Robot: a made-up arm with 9 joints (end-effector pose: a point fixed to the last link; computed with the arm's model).
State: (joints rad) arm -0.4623 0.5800 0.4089 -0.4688 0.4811 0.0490 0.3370 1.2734 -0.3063
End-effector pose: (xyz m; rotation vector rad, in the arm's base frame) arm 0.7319 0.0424 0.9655 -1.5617 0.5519 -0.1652
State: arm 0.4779 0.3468 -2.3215 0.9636 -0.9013 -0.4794 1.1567 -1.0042 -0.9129
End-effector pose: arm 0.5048 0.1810 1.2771 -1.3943 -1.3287 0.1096
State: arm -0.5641 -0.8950 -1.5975 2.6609 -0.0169 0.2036 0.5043 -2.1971 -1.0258
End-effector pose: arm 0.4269 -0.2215 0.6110 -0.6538 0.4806 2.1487
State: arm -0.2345 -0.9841 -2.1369 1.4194 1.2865 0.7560 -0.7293 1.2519 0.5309
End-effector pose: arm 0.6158 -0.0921 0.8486 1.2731 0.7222 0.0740
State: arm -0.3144 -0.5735 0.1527 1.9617 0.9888 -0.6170 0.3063 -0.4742 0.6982
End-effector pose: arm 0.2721 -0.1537 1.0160 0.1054 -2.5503 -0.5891
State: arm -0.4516 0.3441 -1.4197 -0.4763 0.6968 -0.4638 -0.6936 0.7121 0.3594
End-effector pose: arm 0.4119 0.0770 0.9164 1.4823 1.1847 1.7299
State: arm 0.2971 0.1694 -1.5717 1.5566 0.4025 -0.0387 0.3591 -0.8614 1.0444
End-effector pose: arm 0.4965 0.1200 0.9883 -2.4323 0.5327 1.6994
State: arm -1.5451 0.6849 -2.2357 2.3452 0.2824 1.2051 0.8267 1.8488 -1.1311
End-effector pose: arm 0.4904 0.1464 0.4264 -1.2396 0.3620 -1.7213
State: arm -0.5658 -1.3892 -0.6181 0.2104 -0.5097 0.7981 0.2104 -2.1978 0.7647
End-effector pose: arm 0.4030 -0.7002 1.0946 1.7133 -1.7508 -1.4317
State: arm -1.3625 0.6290 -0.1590 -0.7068 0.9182 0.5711 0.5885 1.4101 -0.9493
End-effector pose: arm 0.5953 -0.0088 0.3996 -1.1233 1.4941 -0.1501
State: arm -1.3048 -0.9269 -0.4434 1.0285 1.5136 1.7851 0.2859 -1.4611 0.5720
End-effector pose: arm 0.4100 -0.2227 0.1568 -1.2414 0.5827 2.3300
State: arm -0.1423 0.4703 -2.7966 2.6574 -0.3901 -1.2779 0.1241 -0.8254 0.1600
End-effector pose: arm 0.3838 0.2935 0.8980 -1.1884 0.3567 1.6649
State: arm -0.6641 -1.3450 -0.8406 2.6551 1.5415 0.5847 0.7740 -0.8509 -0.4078
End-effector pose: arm 0.0348 -0.2563 0.6773 -0.5421 1.8629 1.7595
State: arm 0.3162 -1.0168 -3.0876 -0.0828 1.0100 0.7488 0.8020 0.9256 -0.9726
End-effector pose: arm 0.4328 -0.3040 0.9580 2.0133 0.2936 -0.9625
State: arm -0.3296 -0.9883 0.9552 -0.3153 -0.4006 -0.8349 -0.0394 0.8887 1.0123
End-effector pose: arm 0.3788 -0.2191 1.0691 -0.2150 2.1126 -1.1576
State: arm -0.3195 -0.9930 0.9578 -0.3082 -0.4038 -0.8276 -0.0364 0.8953 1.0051
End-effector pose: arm 0.3758 -0.2219 1.0748 -0.2334 2.1011 -1.1791
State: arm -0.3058 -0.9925 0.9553 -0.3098 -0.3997 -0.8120 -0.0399 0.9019 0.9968
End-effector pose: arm 0.3725 -0.2259 1.0797 -0.2411 2.0758 -1.1849
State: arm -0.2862 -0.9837 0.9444 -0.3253 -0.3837 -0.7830 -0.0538 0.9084 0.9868
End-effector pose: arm 0.3686 -0.2316 1.0829 -0.2315 2.0282 -1.1652
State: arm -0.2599 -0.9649 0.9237 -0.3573 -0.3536 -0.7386 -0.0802 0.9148 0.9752
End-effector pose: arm 0.3650 -0.2391 1.0833 -0.2007 1.9542 -1.1151
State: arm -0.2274 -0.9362 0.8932 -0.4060 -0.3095 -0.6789 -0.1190 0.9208 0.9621
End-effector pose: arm 0.3634 -0.2475 1.0801 -0.1492 1.8536 -1.0338
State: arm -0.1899 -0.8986 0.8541 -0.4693 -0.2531 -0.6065 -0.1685 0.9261 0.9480
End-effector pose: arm 0.3663 -0.2548 1.0731 -0.0800 1.7296 -0.9235
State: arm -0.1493 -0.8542 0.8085 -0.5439 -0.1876 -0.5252 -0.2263 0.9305 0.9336
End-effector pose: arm 0.3758 -0.2585 1.0633 0.0027 1.5880 -0.7893
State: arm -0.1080 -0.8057 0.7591 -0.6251 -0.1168 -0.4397 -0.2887 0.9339 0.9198
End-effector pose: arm 0.3928 -0.2559 1.0533 0.0931 1.4375 -0.6384
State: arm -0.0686 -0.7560 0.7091 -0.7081 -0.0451 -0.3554 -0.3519 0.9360 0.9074
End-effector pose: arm 0.4158 -0.2455 1.0461 0.1856 1.2880 -0.4795
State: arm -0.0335 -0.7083 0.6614 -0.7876 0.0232 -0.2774 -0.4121 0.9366 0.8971
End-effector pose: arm 0.4413 -0.2281 1.0439 0.2747 1.1494 -0.3227
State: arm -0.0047 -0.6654 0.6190 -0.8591 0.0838 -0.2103 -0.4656 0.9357 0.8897
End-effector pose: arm 0.4653 -0.2065 1.0466 0.3552 1.0297 -0.1780
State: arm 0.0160 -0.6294 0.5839 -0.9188 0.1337 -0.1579 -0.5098 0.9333 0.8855
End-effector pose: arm 0.4849 -0.1841 1.0522 0.4234 0.9357 -0.0539
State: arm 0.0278 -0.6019 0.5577 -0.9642 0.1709 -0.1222 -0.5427 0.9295 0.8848
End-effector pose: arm 0.4991 -0.1647 1.0577 0.4765 0.8706 0.0432
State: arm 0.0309 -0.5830 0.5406 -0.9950 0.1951 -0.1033 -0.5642 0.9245 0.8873
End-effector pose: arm 0.5082 -0.1500 1.0609 0.5139 0.8342 0.1119
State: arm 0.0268 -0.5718 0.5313 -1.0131 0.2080 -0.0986 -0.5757 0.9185 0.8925
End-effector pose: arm 0.5134 -0.1405 1.0608 0.5375 0.8216 0.1552
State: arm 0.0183 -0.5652 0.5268 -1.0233 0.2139 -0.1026 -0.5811 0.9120 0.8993
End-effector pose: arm 0.5165 -0.1342 1.0584 0.5526 0.8237 0.1828
